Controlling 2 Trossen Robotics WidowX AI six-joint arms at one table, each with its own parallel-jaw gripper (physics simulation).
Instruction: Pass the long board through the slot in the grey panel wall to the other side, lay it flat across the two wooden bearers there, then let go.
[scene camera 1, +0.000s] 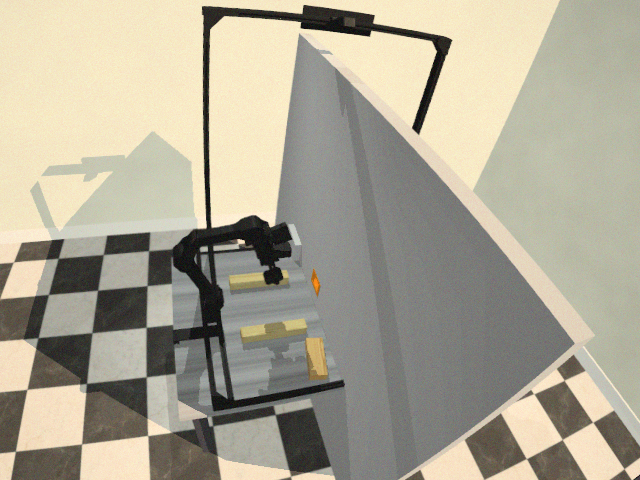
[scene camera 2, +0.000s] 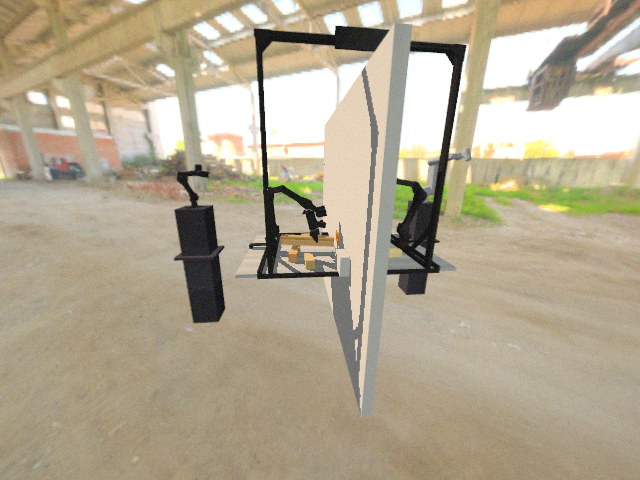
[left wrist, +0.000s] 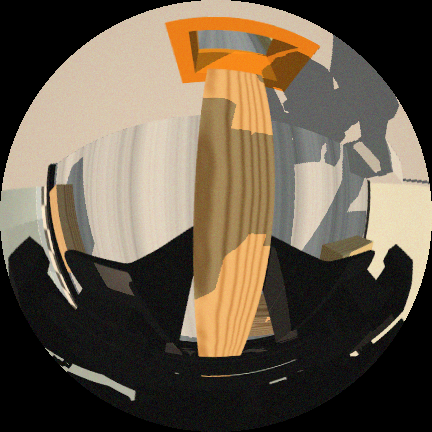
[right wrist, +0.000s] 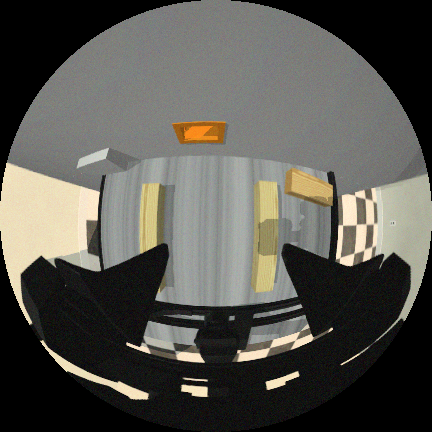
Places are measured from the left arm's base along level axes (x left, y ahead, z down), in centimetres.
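Pixels of known places: left gripper, fingertip midpoint: (scene camera 2: 317, 241) (left wrist: 224, 232); right gripper, fingertip midpoint: (right wrist: 227, 250); right arm's base, origin of the base link: (scene camera 1: 211, 316) (scene camera 2: 403, 245) (right wrist: 216, 319).
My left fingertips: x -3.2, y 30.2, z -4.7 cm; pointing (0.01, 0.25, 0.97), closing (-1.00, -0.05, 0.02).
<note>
Behind a point stands the place of what it marks.
The long board (scene camera 2: 299, 239) {y 18.6, x -4.5, z -6.9 cm} (left wrist: 235, 180) {y 33.4, x -3.4, z -8.1 cm} is held by my left gripper (scene camera 2: 314, 238) {y 30.2, x -3.2, z -4.7 cm} (left wrist: 224, 232) {y 30.2, x -3.2, z -4.7 cm}, which is shut on it. In the left wrist view its far end is at the lower edge of the orange-rimmed slot (left wrist: 177, 55) {y 43.0, x 0.0, z -8.3 cm} (right wrist: 221, 132) {y 48.4, x -0.2, z -8.6 cm} (scene camera 1: 314, 273) {y 48.7, x -6.5, z -11.5 cm}; I cannot tell whether it touches. No board shows in the slot in the right wrist view. The grey panel wall (scene camera 1: 439, 258) {y 48.2, x 46.9, z -75.0 cm} (scene camera 2: 348, 155) {y 43.2, x -26.9, z -57.2 cm} stands between the arms. My right gripper (right wrist: 227, 250) {y 67.2, x -0.2, z -20.8 cm} (scene camera 1: 272, 277) {y 67.2, x -0.2, z -20.8 cm} is open and empty, above the bearers' side. Two pale wooden bearers (right wrist: 151, 215) {y 64.1, x -14.7, z -2.5 cm} (right wrist: 266, 200) {y 60.3, x 10.1, z -2.5 cm} lie parallel there.
A loose wooden block (scene camera 1: 316, 358) {y 56.0, x 26.4, z -1.9 cm} (right wrist: 307, 187) {y 56.1, x 22.6, z -1.9 cm} lies by the panel beside one bearer. Two blocks (scene camera 2: 293, 254) {y 14.7, x -20.9, z -2.8 cm} (scene camera 2: 309, 260) {y 23.3, x -31.7, z -3.1 cm} lie on the left arm's side. A pale bracket (scene camera 1: 297, 242) {y 49.8, x -28.8, z -8.1 cm} (scene camera 2: 343, 264) {y 39.9, x -41.5, z -4.3 cm} sits at the panel's edge. A black frame (scene camera 1: 206, 129) {y 88.7, x -34.5, z -61.6 cm} rises around the table.
</note>
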